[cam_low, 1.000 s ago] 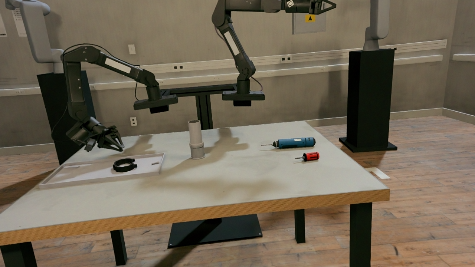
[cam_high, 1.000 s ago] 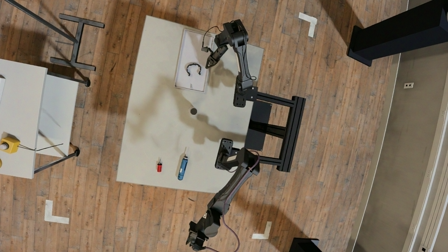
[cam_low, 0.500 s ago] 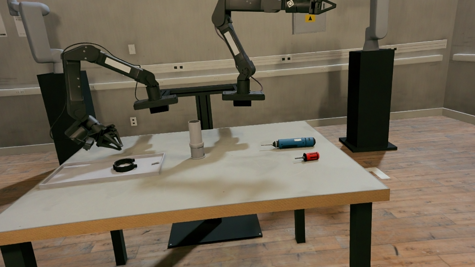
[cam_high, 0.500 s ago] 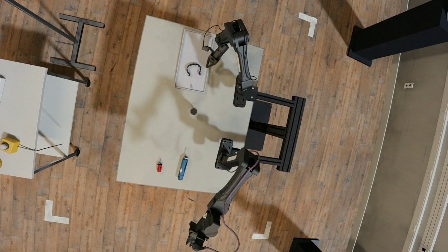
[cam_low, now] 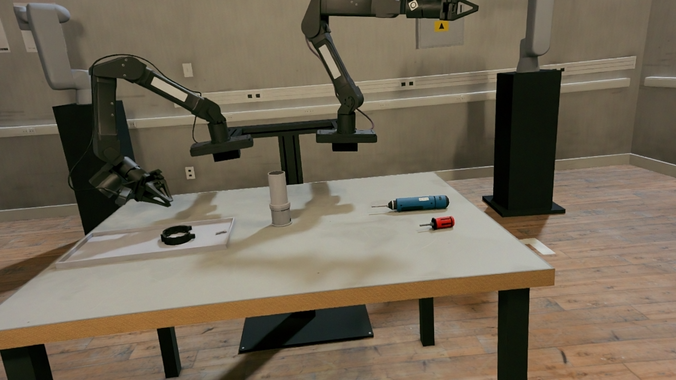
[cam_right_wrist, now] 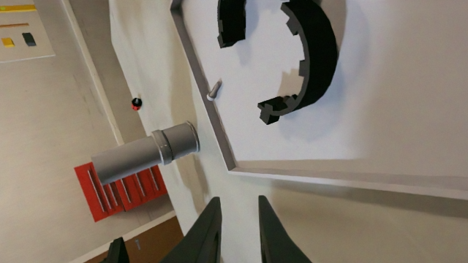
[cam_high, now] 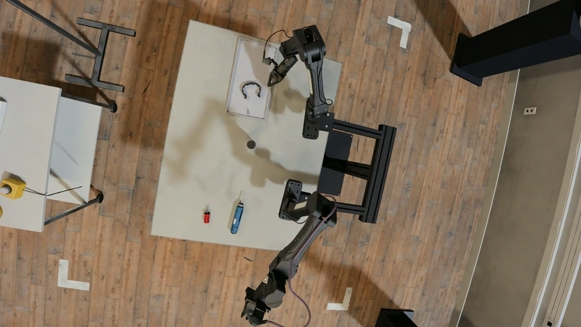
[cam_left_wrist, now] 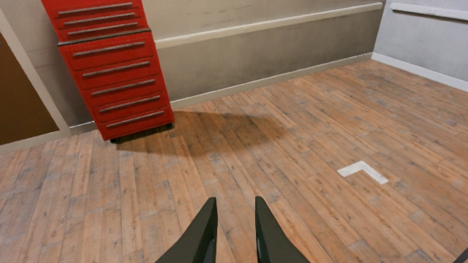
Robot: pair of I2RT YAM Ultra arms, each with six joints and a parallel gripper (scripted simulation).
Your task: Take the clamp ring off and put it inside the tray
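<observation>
My right gripper is now 8 cm short of the black clamp ring, 3 cm to the right of it and 8 cm above it. Round my right hand: pale link tube: 1 cm ahead, 32 cm to the left, 2 cm above; white tray: 9 cm ahead, 2 cm to the right, 8 cm below; small screw: 7 cm ahead, 16 cm to the left, 8 cm below.
</observation>
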